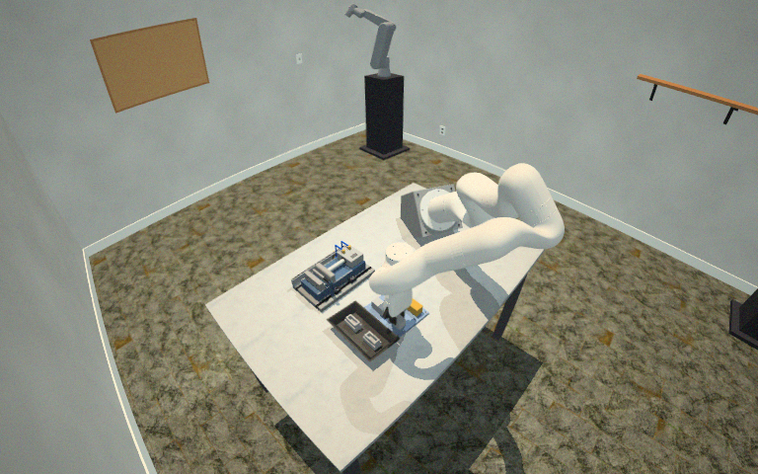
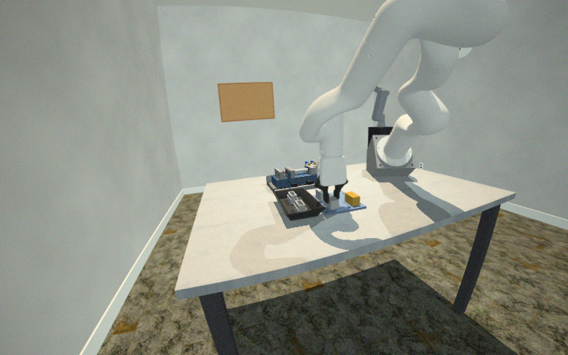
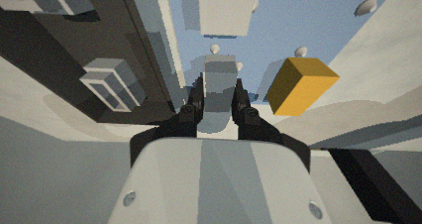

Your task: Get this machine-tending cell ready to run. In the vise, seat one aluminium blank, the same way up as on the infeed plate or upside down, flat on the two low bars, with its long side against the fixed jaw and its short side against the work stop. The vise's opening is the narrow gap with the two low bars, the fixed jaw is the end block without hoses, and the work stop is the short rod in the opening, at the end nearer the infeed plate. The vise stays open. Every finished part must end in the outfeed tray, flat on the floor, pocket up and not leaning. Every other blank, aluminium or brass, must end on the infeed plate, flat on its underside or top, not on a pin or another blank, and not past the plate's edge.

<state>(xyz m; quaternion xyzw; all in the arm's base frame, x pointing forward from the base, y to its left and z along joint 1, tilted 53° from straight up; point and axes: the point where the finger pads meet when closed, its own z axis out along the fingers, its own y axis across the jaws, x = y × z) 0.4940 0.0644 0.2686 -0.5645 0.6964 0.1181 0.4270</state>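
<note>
The brass blank is 90 mm behind my hand and 20 mm below it. From my hand the other things lie so: blue vise 30 mm ahead, 330 mm to the right, 10 mm below.
</note>
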